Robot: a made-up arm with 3 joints. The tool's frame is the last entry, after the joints.
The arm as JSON. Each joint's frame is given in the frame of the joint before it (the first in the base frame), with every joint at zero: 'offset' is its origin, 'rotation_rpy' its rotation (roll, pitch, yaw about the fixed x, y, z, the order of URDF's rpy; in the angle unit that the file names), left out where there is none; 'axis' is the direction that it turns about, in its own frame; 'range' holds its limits. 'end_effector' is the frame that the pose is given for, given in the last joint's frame.
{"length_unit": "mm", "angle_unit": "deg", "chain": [
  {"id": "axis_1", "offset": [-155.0, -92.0, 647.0], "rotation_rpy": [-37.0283, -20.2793, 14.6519], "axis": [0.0, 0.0, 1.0], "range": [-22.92, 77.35]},
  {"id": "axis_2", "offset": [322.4, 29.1, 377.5], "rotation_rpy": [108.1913, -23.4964, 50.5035], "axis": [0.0, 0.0, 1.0], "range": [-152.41, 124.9]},
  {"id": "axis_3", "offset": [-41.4, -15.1, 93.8], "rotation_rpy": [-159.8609, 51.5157, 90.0], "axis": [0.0, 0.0, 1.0], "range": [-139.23, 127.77]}
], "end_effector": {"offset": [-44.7, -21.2, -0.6], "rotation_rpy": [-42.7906, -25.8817, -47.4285]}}
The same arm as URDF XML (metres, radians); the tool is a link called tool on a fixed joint. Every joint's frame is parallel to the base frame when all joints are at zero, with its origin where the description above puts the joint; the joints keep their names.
<robot name="arm">
<joint name="axis_1" type="revolute"><parent link="base"/><child link="link1"/><origin xyz="-0.155 -0.092 0.647"/><axis xyz="-0.419998 0.512597 0.748896"/><limit lower="-0.4" upper="1.35"/></joint>
<joint name="axis_2" type="revolute"><parent link="link1"/><child link="link2"/><origin xyz="0.134 0.294 0.378"/><axis xyz="0.857391 -0.373396 0.354196"/><limit lower="-2.6601" upper="2.1799"/></joint>
<joint name="axis_3" type="revolute"><parent link="link2"/><child link="link3"/><origin xyz="0.071 -0.074 0.015"/><axis xyz="-0.356586 -0.131495 -0.924963"/><limit lower="-2.43" upper="2.23"/></joint>
<joint name="tool_joint" type="fixed"><parent link="link3"/><child link="tool"/><origin xyz="0.035 -0.034 -0.008" rpy="2.3294 0.0669 -2.6331"/></joint>
<link name="base"/>
<link name="link1"/>
<link name="link2"/>
<link name="link3"/>
<link name="tool"/>
</robot>

